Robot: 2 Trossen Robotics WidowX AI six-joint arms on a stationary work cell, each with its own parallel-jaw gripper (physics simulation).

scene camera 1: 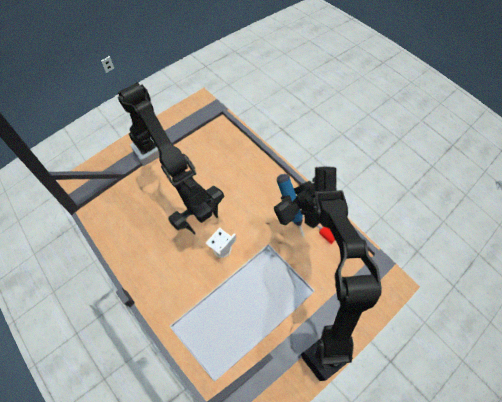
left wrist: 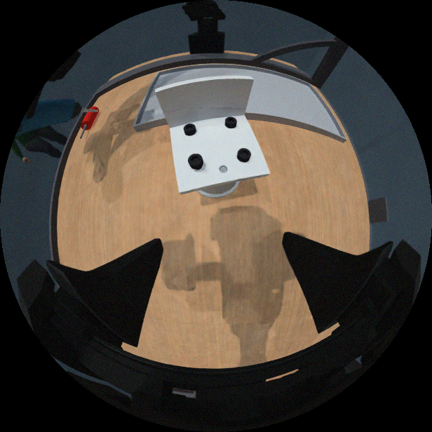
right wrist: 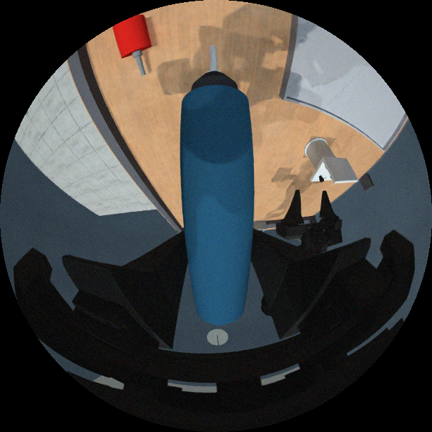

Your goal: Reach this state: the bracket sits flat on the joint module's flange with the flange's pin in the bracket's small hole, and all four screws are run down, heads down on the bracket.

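Frame: origin at the left arm's base, x back, y left, z down, level; millimetres.
Seen in the pictures: left gripper, fingertip midpoint: (scene camera 1: 205, 225); right gripper, fingertip midpoint: (scene camera 1: 286, 194); left arm's base at its link origin: (scene camera 1: 146, 146); right arm's base at its link origin: (scene camera 1: 328, 355).
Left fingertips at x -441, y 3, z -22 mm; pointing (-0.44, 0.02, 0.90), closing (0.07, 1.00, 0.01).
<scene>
Offsets run from my left fingertips to a thing's top centre.
The white L-shaped bracket (scene camera 1: 218, 240) (left wrist: 214, 145) (right wrist: 345, 170) lies on the grey cylindrical joint module (left wrist: 218, 190) (right wrist: 317, 148), its upright wall toward the tray. Four black screw heads (left wrist: 189, 129) (left wrist: 230, 122) (left wrist: 195, 161) (left wrist: 244, 155) show on it; the near-left one looks larger and slightly raised. The small hole (left wrist: 223, 169) looks grey inside; whether the pin fills it I cannot tell. My left gripper (scene camera 1: 205, 223) (left wrist: 223, 242) (right wrist: 311, 189) is open and empty, beside and above the bracket. My right gripper (scene camera 1: 296, 202) (right wrist: 217, 235) is shut on the blue screwdriver (scene camera 1: 286, 187) (right wrist: 217, 150), tip down, away from the bracket.
A red cylinder with a grey shaft {dx -239, dy +321, dz +31 mm} (scene camera 1: 327, 235) (left wrist: 90, 118) (right wrist: 132, 36) lies near the table edge, close to my right arm. A shallow grey tray {dx -288, dy -59, dz +49 mm} (scene camera 1: 225, 320) (left wrist: 280, 100) (right wrist: 350, 65) lies beyond the bracket in the left wrist view. A dark frame post (scene camera 1: 35, 160) rises at the left.
</scene>
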